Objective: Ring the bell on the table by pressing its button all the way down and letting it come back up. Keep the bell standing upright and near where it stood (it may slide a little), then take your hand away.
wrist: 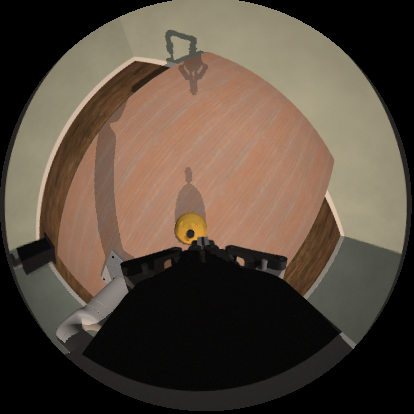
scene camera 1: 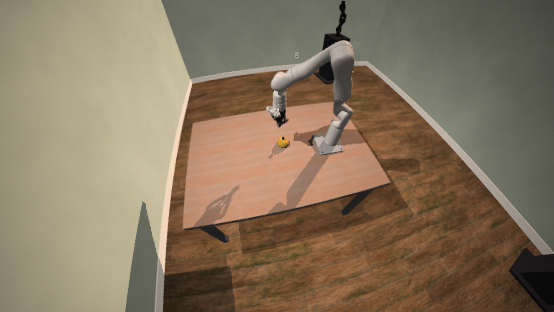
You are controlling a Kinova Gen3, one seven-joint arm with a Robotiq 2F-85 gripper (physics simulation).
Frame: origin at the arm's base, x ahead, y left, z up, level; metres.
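Seen in the pictures: gripper, fingertip midpoint: [wrist: 202, 243] [scene camera 1: 279, 126]; arm's base, link origin: [wrist: 122, 286] [scene camera 1: 330, 141].
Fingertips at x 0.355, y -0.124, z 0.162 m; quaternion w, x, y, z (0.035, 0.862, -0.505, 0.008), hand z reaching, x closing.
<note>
Offsets run from my fingertips to a thing's top centre. Level surfaces: height alone.
A yellow bell {dx -0.029, dy +0.006, dz -0.112 m} [scene camera 1: 283, 143] [wrist: 189, 222] stands upright on the table {dz -0.178 m} [scene camera 1: 225, 160] [wrist: 235, 140]. Its small dark button {dx -0.029, dy +0.006, dz -0.112 m} [scene camera 1: 283, 138] [wrist: 190, 233] sticks up from the top. My gripper [scene camera 1: 281, 124] [wrist: 202, 243] is shut with nothing between its fingers. In the scene view it hangs well above the table, above and slightly left of the bell, and apart from it. In the wrist view the fingertips show just below and right of the bell, and the button is in view.
The arm's base plate [scene camera 1: 327, 146] [wrist: 114, 265] is fixed on the table to the right of the bell in the scene view. A black pedestal [scene camera 1: 327, 72] stands behind the table, and another dark box [scene camera 1: 537, 280] is on the floor at the lower right.
</note>
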